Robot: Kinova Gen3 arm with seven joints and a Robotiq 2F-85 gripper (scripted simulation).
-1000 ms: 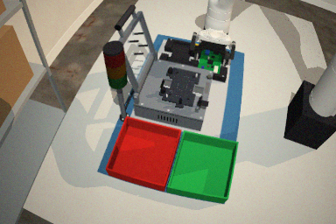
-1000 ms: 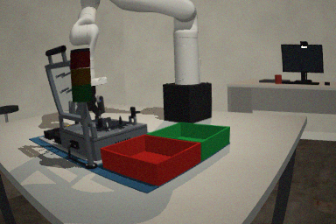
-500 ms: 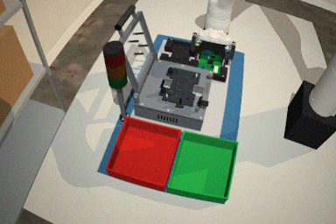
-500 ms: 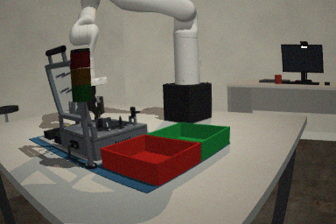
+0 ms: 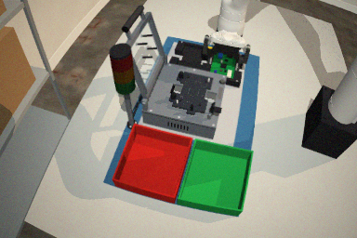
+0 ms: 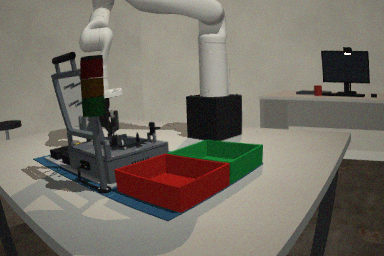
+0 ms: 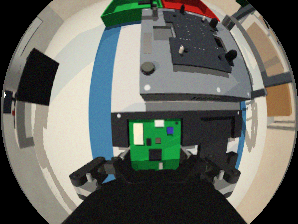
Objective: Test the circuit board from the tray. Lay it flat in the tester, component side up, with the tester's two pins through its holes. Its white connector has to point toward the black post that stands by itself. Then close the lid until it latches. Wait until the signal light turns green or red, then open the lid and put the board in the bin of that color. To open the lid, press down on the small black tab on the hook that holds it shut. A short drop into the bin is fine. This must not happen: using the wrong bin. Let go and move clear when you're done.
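Right now the green circuit board is right at my hand. Also, from my hand: tester lid 16 cm ahead, 19 cm to the left, 16 cm above; green bin 9 cm behind, 36 cm to the left, 1 cm below; red bin 6 cm ahead, 38 cm to the left, 1 cm below.
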